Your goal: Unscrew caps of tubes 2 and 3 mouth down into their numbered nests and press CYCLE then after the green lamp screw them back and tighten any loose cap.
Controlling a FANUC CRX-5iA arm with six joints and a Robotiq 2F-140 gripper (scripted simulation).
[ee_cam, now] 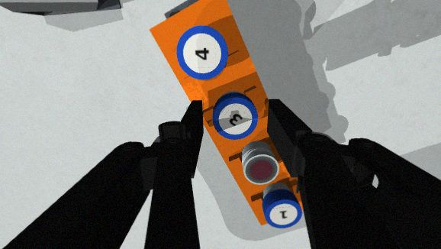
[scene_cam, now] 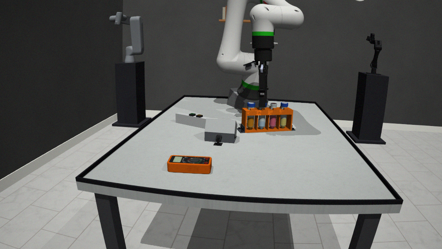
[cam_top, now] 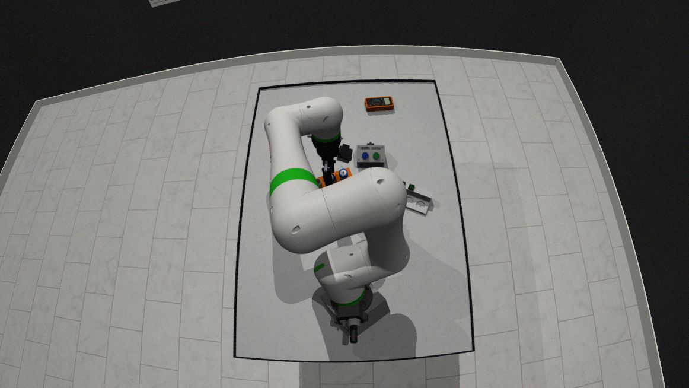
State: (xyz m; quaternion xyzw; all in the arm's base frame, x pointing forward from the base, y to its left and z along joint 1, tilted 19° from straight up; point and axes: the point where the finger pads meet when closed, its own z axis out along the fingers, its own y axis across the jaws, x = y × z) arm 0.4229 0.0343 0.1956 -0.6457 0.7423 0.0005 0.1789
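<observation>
My gripper is now 30 mm above the cap 3. The rest, counted from my hand: blue key: 130 mm ahead, 140 mm to the right, 70 mm below; cap 1: 30 mm behind, 100 mm to the left, 30 mm below; cap 4: 20 mm ahead, 50 mm to the right, 20 mm below.
</observation>
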